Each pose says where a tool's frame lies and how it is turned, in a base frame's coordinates. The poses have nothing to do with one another.
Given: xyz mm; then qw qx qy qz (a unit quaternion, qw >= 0).
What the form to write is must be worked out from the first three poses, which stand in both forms.
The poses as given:
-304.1 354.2 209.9 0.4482 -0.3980 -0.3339 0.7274
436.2 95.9 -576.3 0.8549 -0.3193 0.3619 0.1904
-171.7 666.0 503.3 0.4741 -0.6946 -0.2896 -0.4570
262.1 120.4 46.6 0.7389 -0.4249 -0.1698 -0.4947
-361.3 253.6 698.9 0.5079 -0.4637 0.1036 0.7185
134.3 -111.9 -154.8 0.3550 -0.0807 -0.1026 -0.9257
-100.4 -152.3 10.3 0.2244 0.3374 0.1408 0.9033
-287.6 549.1 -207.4 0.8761 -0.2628 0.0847 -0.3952
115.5 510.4 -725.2 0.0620 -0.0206 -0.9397 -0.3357
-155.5 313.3 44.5 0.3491 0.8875 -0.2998 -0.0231
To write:
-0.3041 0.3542 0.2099 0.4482 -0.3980 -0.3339 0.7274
0.4362 0.0959 -0.5763 0.8549 -0.3193 0.3619 0.1904
-0.1717 0.6660 0.5033 0.4741 -0.6946 -0.2896 -0.4570
0.2621 0.1204 0.0466 0.7389 -0.4249 -0.1698 -0.4947
-0.3613 0.2536 0.6989 0.5079 -0.4637 0.1036 0.7185
0.1343 -0.1119 -0.1548 0.3550 -0.0807 -0.1026 -0.9257
-0.1004 -0.1523 0.0103 0.2244 0.3374 0.1408 0.9033
-0.2876 0.5491 -0.2074 0.8761 -0.2628 0.0847 -0.3952
0.1155 0.5104 -0.7252 0.0620 -0.0206 -0.9397 -0.3357
-0.1555 0.3133 0.0445 0.3491 0.8875 -0.2998 -0.0231

